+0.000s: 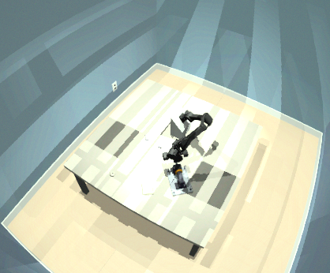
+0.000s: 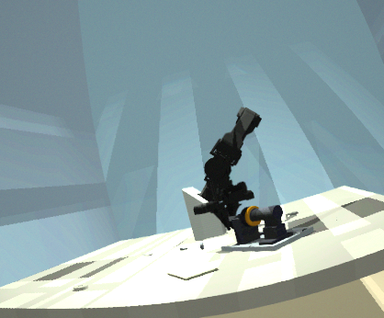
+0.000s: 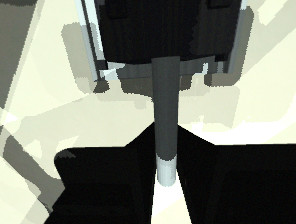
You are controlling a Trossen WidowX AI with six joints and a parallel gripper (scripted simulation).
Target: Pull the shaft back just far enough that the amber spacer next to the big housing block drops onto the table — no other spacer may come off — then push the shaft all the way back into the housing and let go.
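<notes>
Now: gripper tip 50 mm to the right of the grey shaft, 50 mm short of it and 30 mm below it. From my gripper tip the other things lie so: flat pale patch (290 mm ahead, 50 mm to the right, 40 mm below); amber spacer (90 mm to the left, 90 mm ahead, 30 mm above).
</notes>
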